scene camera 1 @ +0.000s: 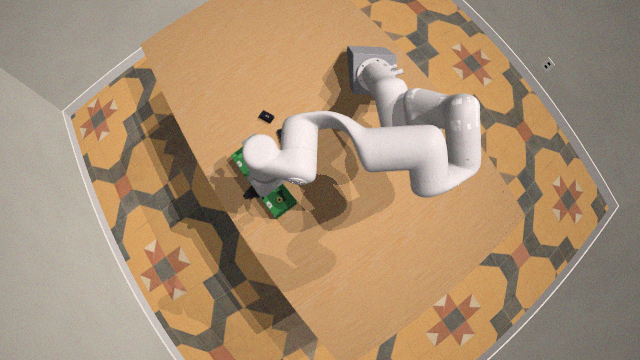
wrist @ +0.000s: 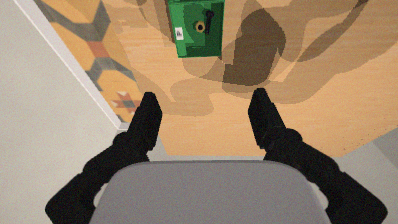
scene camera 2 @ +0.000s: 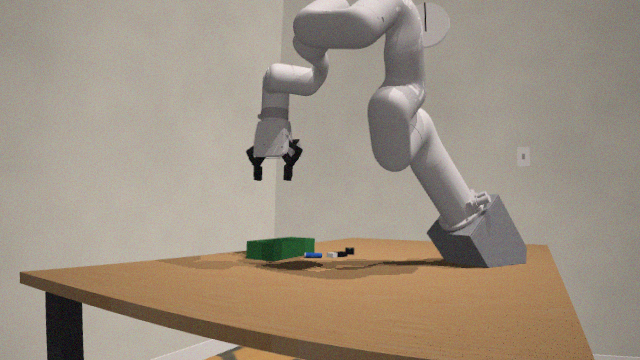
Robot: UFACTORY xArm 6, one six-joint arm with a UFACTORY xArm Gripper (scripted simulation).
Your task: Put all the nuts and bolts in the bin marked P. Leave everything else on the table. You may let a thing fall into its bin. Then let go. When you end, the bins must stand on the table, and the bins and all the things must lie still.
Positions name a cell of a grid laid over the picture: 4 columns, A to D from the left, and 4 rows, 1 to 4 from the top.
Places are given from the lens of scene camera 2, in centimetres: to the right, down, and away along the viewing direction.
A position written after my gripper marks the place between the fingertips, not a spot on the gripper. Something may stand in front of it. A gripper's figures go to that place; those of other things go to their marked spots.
my gripper (scene camera 2: B3): -13, 0, 120
bin (scene camera 2: B3): -8, 18, 122
